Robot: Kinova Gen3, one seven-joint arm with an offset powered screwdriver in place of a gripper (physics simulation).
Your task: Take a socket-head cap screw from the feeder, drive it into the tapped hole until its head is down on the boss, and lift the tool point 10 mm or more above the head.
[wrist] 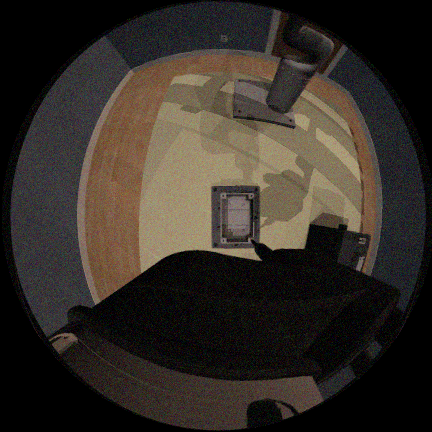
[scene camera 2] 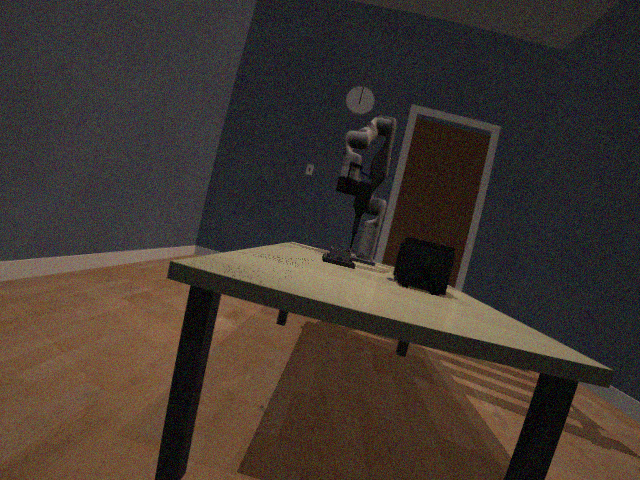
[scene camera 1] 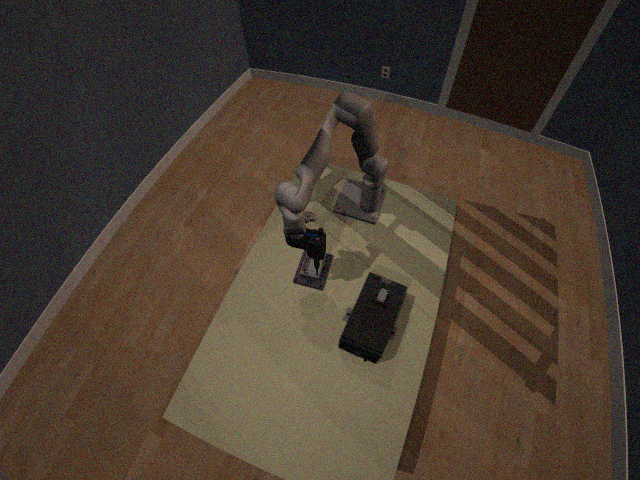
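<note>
The screwdriver (scene camera 1: 317, 272) (scene camera 2: 352, 250) (wrist: 253, 242) points down, its thin tip at the lower right corner boss of the open rectangular housing in the wrist view. It has no fingers. The housing (scene camera 1: 309, 283) (scene camera 2: 338, 257) (wrist: 217, 216) is grey, with a flange and a pale inside, and lies flat on the table. The tip hides that corner's hole. Whether a screw is on the tip or in the hole, and whether the tip touches, is too small and dark to tell. The black feeder (scene camera 1: 369, 321) (scene camera 2: 423, 266) (wrist: 324, 241) stands apart from the housing, with a small pale patch on top.
The arm's base plate (scene camera 1: 355, 200) (wrist: 250, 102) is at the far end of the pale table (scene camera 1: 279, 392) (scene camera 2: 330, 294) (wrist: 172, 200). Shadows of the arm and striped light fall across the table and floor. The dark tool body covers the lower part of the wrist view.
</note>
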